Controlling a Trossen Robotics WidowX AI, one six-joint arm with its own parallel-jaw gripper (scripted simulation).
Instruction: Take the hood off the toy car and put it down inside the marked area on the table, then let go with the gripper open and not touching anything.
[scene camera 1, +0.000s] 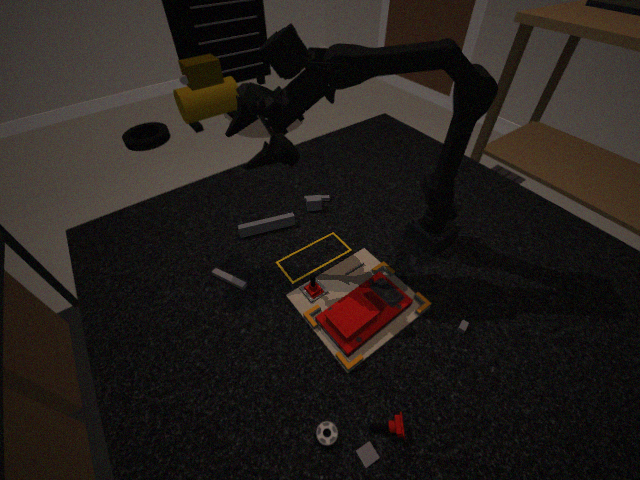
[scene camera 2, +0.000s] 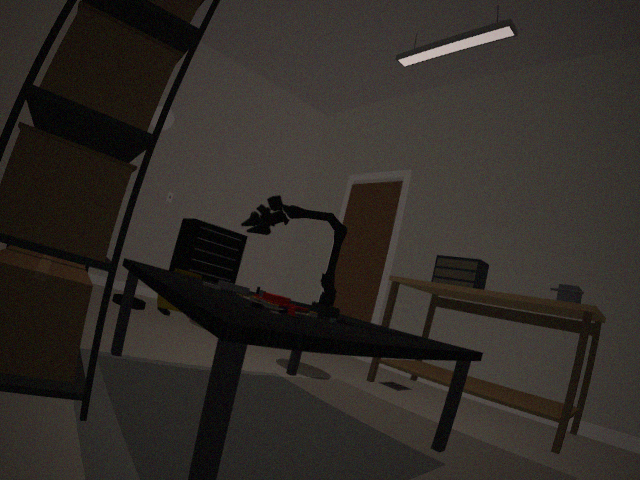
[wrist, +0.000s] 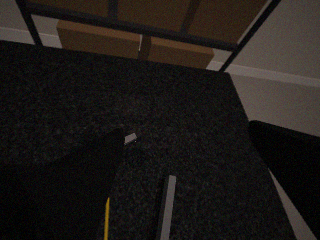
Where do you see a long grey bar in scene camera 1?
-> At 247, 229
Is the gripper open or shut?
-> Open.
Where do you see the gripper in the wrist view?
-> At 185, 130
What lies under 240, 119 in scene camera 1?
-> The gripper.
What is the gripper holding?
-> Nothing.
